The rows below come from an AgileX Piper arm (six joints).
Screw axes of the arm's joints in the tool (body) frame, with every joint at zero. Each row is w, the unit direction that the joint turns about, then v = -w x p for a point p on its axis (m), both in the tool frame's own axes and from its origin. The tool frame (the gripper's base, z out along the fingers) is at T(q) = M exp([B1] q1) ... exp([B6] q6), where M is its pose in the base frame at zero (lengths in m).
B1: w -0.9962 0 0.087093 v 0.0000 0.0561 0.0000
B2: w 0 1 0 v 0.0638 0.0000 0.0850
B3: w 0 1 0 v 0.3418 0.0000 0.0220
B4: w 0 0 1 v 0.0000 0.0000 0.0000
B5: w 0 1 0 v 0.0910 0.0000 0.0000
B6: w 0 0 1 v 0.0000 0.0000 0.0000
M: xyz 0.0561 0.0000 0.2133 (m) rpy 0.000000 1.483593 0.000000 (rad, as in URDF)
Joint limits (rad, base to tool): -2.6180..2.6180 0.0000..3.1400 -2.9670..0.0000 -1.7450..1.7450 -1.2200..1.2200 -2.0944..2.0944
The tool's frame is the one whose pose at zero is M.
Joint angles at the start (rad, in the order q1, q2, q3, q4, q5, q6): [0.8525, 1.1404, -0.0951, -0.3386, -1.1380, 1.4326]
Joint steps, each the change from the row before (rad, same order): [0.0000, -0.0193, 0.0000, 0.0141, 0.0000, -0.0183]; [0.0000, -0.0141, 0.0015, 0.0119, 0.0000, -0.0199]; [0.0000, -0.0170, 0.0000, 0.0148, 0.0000, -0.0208]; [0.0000, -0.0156, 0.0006, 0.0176, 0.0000, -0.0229]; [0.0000, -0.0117, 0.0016, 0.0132, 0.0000, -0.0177]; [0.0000, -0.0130, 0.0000, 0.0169, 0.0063, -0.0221]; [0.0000, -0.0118, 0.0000, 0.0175, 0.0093, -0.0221]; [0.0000, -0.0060, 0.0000, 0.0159, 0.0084, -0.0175]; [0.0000, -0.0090, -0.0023, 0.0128, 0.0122, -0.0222]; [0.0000, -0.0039, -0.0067, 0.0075, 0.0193, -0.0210]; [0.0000, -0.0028, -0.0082, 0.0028, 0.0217, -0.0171]
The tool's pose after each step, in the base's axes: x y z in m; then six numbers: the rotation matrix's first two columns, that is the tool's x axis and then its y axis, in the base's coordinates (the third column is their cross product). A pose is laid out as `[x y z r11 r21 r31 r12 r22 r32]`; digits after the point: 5 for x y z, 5 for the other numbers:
[0.08779 0.14046 0.22027 -0.83434 0.43639 -0.33681 -0.37719 -0.00635 0.92612]
[0.08757 0.13879 0.22238 -0.82139 0.44930 -0.35134 -0.39645 -0.00689 0.91803]
[0.08751 0.13695 0.22534 -0.80597 0.46575 -0.36537 -0.41751 -0.00969 0.90862]
[0.08765 0.13499 0.22794 -0.78901 0.48386 -0.37861 -0.43740 -0.00962 0.89922]
[0.08761 0.13335 0.22957 -0.77596 0.49705 -0.38835 -0.45168 -0.00809 0.89214]
[0.08803 0.13169 0.23130 -0.75978 0.51246 -0.40015 -0.46636 -0.00071 0.88459]
[0.08862 0.13011 0.23256 -0.74388 0.52687 -0.41115 -0.47811 0.01031 0.87824]
[0.08948 0.12905 0.23295 -0.73183 0.53813 -0.41814 -0.48360 0.02224 0.87501]
[0.09020 0.12817 0.23405 -0.71712 0.54729 -0.43153 -0.49468 0.03646 0.86831]
[0.09150 0.12851 0.23487 -0.70530 0.54998 -0.44730 -0.50309 0.05622 0.86241]
[0.09274 0.12932 0.23568 -0.69662 0.54841 -0.46257 -0.50970 0.07544 0.85704]

